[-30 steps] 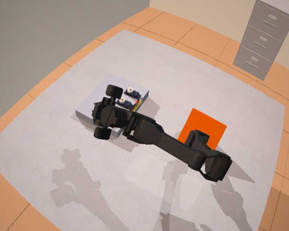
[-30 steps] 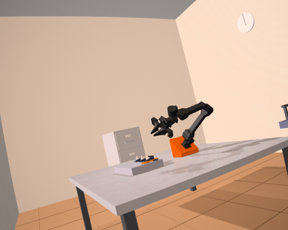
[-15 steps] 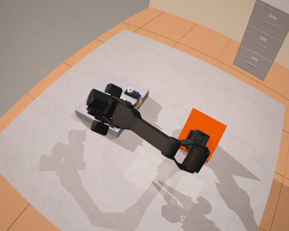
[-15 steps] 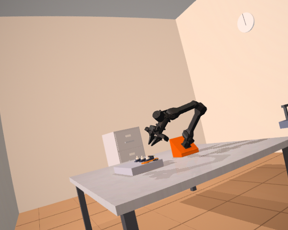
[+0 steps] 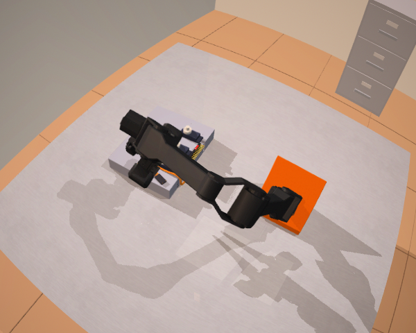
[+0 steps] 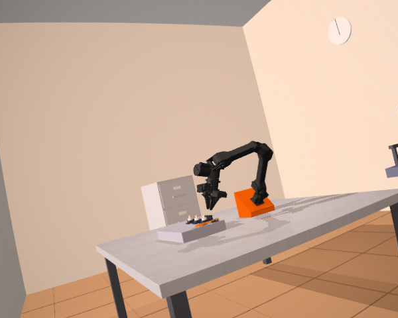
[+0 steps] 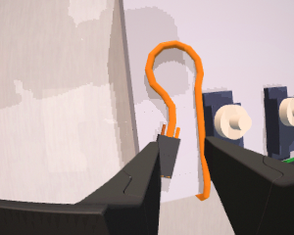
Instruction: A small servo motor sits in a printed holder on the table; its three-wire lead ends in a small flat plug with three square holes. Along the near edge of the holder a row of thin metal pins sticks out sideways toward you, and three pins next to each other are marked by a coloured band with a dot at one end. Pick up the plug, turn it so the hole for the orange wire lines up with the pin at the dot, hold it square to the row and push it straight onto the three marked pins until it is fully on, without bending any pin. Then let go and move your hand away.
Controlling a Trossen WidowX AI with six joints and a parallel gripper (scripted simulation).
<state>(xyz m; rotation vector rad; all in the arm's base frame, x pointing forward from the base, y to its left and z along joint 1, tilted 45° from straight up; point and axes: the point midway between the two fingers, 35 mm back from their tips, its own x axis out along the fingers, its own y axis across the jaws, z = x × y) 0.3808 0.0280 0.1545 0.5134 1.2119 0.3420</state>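
The red band is 16 cm to the right of my gripper tip, 6 cm behind it and 4 cm below it. Also, from my gripper tip: grey printed holder (13 cm to the right, 10 cm ahead, 9 cm below).
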